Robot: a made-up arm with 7 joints. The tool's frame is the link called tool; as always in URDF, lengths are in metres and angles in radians. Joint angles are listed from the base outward.
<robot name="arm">
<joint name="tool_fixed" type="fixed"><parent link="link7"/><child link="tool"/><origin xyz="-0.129 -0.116 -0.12" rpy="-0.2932 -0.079 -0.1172"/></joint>
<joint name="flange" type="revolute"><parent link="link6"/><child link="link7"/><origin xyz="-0.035 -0.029 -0.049"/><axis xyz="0 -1 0"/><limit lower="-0.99" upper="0.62"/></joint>
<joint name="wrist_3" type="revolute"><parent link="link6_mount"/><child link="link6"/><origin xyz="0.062 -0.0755 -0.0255"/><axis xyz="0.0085 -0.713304 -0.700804"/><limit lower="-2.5" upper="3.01"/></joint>
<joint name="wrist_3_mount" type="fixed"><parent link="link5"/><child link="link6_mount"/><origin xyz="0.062 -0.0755 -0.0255"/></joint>
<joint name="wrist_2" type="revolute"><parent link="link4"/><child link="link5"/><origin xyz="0.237 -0.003 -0.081"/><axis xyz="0 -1 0"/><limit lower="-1.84" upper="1.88"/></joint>
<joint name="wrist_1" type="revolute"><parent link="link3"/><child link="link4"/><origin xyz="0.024 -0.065 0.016"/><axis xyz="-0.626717 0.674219 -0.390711"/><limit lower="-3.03" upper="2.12"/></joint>
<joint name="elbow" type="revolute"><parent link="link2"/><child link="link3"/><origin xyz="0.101 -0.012 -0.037"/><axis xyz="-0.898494 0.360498 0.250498"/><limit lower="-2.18" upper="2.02"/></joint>
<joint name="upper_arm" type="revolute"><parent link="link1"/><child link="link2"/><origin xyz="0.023 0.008 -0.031"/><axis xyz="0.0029 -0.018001 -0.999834"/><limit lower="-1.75" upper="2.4"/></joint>
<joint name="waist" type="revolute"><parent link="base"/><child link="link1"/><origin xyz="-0.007 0.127 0.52"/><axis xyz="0 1 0"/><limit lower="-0.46" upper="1.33"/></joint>
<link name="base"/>
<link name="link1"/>
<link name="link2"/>
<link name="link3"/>
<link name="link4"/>
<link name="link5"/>
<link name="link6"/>
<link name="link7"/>
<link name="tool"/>
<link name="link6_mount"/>
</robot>
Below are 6 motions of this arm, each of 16 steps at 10 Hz.
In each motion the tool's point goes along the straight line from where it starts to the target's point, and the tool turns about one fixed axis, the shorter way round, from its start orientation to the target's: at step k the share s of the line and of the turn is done. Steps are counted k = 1, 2, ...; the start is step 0. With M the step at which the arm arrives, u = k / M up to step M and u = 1 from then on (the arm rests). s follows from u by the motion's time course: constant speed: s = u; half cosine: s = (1 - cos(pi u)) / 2; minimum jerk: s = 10 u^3 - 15 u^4 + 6 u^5.
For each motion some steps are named. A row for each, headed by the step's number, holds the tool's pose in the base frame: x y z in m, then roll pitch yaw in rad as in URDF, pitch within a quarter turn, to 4 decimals.
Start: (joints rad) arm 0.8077 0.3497 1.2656 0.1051 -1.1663 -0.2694 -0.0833
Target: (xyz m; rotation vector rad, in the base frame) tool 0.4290 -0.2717 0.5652 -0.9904 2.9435 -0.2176
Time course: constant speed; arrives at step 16
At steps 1, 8, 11, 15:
1: 0.3171 -0.2046 0.4832 -3.0894 0.0141 -2.1777
8: 0.3693 -0.2359 0.5215 -3.0489 -0.0043 -2.3248
11: 0.3917 -0.2493 0.5379 -3.0308 -0.0103 -2.3881
15: 0.4215 -0.2672 0.5597 -3.0062 -0.0165 -2.4726

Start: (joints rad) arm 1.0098 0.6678 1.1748 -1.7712 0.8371 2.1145 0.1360
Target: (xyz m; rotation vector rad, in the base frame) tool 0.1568 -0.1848 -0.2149 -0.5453 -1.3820 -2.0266
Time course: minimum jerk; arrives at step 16
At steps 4, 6, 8, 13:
4: 0.4230 0.0310 -0.1261 0.8078 -0.1781 -2.4954
6: 0.3720 -0.0103 -0.1431 0.8418 -0.2817 -2.5381
8: 0.3052 -0.0644 -0.1653 0.8957 -0.4149 -2.6023
13: 0.1713 -0.1731 -0.2101 1.0499 -0.6687 -2.7749

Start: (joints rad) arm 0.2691 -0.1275 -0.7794 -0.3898 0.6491 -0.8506 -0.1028
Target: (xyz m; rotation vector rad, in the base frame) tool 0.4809 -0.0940 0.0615 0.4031 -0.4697 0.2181
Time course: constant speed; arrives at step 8
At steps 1, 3, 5, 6, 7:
1: 0.4619 -0.1083 0.0482 0.3294 -0.5261 0.0887
3: 0.4674 -0.1042 0.0520 0.3438 -0.5184 0.0997
5: 0.4728 -0.1001 0.0558 0.3581 -0.5108 0.1107
6: 0.4755 -0.0981 0.0577 0.3653 -0.5070 0.1162
7: 0.4782 -0.0960 0.0596 0.3725 -0.5033 0.1218

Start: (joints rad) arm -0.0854 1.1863 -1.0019 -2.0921 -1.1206 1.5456 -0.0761
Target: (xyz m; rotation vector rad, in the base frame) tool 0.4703 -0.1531 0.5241 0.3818 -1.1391 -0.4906
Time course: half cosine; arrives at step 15
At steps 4, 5, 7, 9, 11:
4: 0.1464 -0.1809 0.7080 2.1345 -0.0218 -2.1527
5: 0.1792 -0.1780 0.6894 2.0778 -0.1430 -2.1040
7: 0.2559 -0.1715 0.6458 1.9125 -0.4123 -1.9544
9: 0.3362 -0.1646 0.6002 1.6598 -0.6572 -1.7156
11: 0.4061 -0.1586 0.5606 1.3358 -0.8112 -1.4025

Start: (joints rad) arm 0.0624 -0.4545 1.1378 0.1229 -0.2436 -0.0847 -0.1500
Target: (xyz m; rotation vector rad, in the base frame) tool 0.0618 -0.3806 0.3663 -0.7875 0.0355 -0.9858
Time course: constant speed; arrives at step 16
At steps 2, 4, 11, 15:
2: 0.4410 -0.1110 0.5402 -1.6019 0.4463 -0.1051
4: 0.3868 -0.1495 0.5154 -1.5064 0.2997 -0.1817
11: 0.1972 -0.2843 0.4284 -1.0944 -0.1357 -0.5478
15: 0.0889 -0.3613 0.3787 -0.7831 -0.2934 -0.8394

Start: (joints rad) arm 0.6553 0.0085 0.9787 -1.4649 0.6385 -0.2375 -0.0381
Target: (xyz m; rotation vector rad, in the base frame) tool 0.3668 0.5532 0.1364 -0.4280 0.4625 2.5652
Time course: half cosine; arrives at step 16
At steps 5, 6, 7, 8, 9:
5: 0.3686 0.3014 0.0018 0.2161 -0.2203 1.0368
6: 0.3684 0.3294 0.0167 0.1694 -0.1599 1.2216
7: 0.3681 0.3598 0.0330 0.1327 -0.0862 1.4170
8: 0.3679 0.3914 0.0498 0.1105 -0.0035 1.6165
9: 0.3677 0.4229 0.0667 0.1051 0.0819 1.8149

